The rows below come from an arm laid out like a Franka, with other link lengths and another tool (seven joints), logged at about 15 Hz.
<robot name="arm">
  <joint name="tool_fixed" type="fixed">
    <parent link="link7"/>
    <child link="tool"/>
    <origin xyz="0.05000 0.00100 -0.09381" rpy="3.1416 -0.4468 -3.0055"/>
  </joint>
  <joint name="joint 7" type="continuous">
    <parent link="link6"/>
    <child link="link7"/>
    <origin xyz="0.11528 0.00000 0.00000" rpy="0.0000 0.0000 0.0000"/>
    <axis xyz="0 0 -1"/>
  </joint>
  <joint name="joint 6" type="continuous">
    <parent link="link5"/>
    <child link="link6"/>
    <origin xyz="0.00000 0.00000 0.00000" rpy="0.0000 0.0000 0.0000"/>
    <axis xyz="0 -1 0"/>
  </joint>
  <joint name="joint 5" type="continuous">
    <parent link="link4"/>
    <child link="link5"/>
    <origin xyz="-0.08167 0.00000 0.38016" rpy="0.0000 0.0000 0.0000"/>
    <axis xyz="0 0 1"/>
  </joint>
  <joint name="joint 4" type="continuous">
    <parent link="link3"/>
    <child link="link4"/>
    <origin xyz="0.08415 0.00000 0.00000" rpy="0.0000 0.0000 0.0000"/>
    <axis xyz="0 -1 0"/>
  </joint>
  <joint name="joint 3" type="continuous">
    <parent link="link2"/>
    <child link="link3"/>
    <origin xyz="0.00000 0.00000 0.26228" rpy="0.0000 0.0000 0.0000"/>
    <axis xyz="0 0 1"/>
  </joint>
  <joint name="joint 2" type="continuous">
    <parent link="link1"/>
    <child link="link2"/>
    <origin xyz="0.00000 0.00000 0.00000" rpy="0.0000 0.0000 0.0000"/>
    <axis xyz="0 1 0"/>
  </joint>
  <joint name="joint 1" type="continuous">
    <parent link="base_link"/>
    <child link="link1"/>
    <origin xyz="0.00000 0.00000 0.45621" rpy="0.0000 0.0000 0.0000"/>
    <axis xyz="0 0 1"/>
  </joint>
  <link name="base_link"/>
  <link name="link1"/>
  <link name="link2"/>
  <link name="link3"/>
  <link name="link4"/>
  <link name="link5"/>
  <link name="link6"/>
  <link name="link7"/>
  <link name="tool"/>
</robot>
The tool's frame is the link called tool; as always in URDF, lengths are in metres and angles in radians. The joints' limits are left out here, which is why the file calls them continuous.
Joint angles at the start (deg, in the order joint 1, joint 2, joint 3, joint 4, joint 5, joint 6, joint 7):
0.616, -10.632, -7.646, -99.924, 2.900, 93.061, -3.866
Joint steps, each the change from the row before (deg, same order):
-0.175, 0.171, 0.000, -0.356, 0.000, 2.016, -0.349
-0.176, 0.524, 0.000, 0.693, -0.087, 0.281, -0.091
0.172, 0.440, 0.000, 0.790, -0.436, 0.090, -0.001
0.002, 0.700, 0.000, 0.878, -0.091, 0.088, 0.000
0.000, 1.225, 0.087, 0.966, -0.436, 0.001, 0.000
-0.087, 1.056, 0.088, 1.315, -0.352, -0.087, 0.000
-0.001, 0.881, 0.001, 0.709, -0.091, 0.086, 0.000
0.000, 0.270, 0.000, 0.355, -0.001, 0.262, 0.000
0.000, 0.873, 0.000, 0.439, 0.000, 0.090, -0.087
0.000, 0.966, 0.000, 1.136, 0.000, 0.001, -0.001
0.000, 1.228, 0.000, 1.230, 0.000, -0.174, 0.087
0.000, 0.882, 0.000, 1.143, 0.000, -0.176, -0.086
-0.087, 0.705, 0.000, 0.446, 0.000, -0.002, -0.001
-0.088, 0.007, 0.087, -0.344, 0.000, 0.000, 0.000
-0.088, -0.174, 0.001, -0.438, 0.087, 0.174, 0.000
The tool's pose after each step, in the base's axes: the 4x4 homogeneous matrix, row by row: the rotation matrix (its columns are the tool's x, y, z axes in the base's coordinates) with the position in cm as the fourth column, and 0 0 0 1 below. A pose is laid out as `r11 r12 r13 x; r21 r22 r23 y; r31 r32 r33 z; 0 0 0 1`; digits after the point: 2 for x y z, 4 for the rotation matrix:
-0.9367 -0.0854 -0.3395 58.42; -0.0988 0.9949 0.0222 -7.06; 0.3359 0.0544 -0.9403 73.35; 0 0 0 1
-0.9395 -0.0837 -0.3323 58.68; -0.0955 0.9952 0.0193 -7.27; 0.3291 0.0499 -0.9430 73.57; 0 0 0 1
-0.9414 -0.0865 -0.3261 58.91; -0.0948 0.9955 0.0095 -7.17; 0.3238 0.0399 -0.9453 73.90; 0 0 0 1
-0.9428 -0.0863 -0.3220 59.25; -0.0932 0.9956 0.0061 -7.19; 0.3201 0.0358 -0.9467 74.05; 0 0 0 1
-0.9409 -0.0872 -0.3273 59.83; -0.0910 0.9958 -0.0037 -7.16; 0.3263 0.0263 -0.9449 73.71; 0 0 0 1
-0.9416 -0.0868 -0.3253 60.31; -0.0877 0.9961 -0.0122 -7.22; 0.3251 0.0171 -0.9455 73.84; 0 0 0 1
-0.9410 -0.0866 -0.3271 60.73; -0.0863 0.9961 -0.0153 -7.24; 0.3271 0.0139 -0.9449 73.62; 0 0 0 1
-0.9430 -0.0864 -0.3214 60.89; -0.0857 0.9962 -0.0165 -7.25; 0.3216 0.0120 -0.9468 73.76; 0 0 0 1
-0.9409 -0.0877 -0.3271 61.32; -0.0865 0.9961 -0.0183 -7.24; 0.3274 0.0111 -0.9448 73.28; 0 0 0 1
-0.9418 -0.0876 -0.3244 61.77; -0.0855 0.9961 -0.0206 -7.25; 0.3250 0.0083 -0.9457 73.34; 0 0 0 1
-0.9409 -0.0860 -0.3275 62.32; -0.0833 0.9963 -0.0222 -7.25; 0.3282 0.0063 -0.9446 73.15; 0 0 0 1
-0.9413 -0.0875 -0.3261 62.70; -0.0839 0.9962 -0.0250 -7.24; 0.3271 0.0039 -0.9450 73.24; 0 0 0 1
-0.9399 -0.0860 -0.3305 63.01; -0.0822 0.9963 -0.0254 -7.33; 0.3315 0.0033 -0.9435 72.90; 0 0 0 1
-0.9378 -0.0859 -0.3362 63.02; -0.0824 0.9963 -0.0247 -7.33; 0.3371 0.0045 -0.9414 72.56; 0 0 0 1
-0.9375 -0.0843 -0.3375 62.96; -0.0816 0.9964 -0.0222 -7.42; 0.3382 0.0067 -0.9410 72.38; 0 0 0 1

